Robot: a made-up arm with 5 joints.
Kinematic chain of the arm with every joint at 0, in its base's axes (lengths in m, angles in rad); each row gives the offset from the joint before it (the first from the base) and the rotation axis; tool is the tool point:
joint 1: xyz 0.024 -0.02 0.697 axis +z
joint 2: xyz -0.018 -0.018 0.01 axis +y
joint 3: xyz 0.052 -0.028 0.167 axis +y
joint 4: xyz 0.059 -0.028 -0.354 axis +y
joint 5: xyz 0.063 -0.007 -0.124 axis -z
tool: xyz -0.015 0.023 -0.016
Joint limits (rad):
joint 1: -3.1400..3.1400
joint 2: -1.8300..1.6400
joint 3: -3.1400..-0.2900
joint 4: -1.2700..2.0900
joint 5: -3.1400..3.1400
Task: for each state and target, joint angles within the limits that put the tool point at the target. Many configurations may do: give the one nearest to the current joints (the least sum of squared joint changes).
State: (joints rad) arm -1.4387 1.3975 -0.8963 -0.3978 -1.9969
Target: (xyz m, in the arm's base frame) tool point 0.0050 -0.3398 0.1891
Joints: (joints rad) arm -1.2970 1.5319 -1.5445 -0.2872 -2.0380
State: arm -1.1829 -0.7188 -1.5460 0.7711 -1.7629
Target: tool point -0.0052 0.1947 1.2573
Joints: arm -1.9050 -1.4209 -1.8105 0.8983 -1.6614
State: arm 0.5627 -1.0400 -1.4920 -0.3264 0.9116
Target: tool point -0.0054 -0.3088 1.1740
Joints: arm 1.2761 -1.5931 -1.2535 -0.9721 0.9820
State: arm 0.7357 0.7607 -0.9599 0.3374 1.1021
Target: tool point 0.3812 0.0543 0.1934
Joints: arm 0.3697 1.4815 -1.6920 0.2471 1.2663
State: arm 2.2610 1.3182 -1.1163 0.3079 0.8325
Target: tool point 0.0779 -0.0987 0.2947
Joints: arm 1.5733 1.0695 -0.5536 0.7057 0.6877
